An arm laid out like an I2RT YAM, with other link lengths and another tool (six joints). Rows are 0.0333 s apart.
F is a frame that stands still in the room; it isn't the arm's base.
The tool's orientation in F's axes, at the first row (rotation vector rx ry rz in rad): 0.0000 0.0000 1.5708
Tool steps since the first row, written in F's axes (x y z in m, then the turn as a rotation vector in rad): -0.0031 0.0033 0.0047 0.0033 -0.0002 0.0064; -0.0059 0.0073 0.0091 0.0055 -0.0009 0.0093; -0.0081 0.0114 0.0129 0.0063 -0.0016 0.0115; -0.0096 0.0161 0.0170 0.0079 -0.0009 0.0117; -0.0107 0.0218 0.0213 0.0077 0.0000 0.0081; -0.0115 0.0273 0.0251 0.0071 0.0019 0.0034; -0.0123 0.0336 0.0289 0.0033 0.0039 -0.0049; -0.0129 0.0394 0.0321 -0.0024 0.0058 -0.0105; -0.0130 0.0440 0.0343 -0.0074 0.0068 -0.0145; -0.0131 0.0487 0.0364 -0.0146 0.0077 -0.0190
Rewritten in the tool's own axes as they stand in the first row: 0.0033 0.0031 0.0047 -0.0002 -0.0033 0.0064; 0.0073 0.0059 0.0091 -0.0009 -0.0055 0.0093; 0.0114 0.0081 0.0129 -0.0016 -0.0063 0.0115; 0.0161 0.0096 0.0170 -0.0009 -0.0079 0.0117; 0.0218 0.0107 0.0213 0.0000 -0.0077 0.0081; 0.0273 0.0115 0.0251 0.0019 -0.0071 0.0034; 0.0336 0.0123 0.0289 0.0039 -0.0033 -0.0049; 0.0394 0.0129 0.0321 0.0058 0.0024 -0.0105; 0.0440 0.0130 0.0343 0.0068 0.0074 -0.0145; 0.0487 0.0131 0.0364 0.0077 0.0146 -0.0190
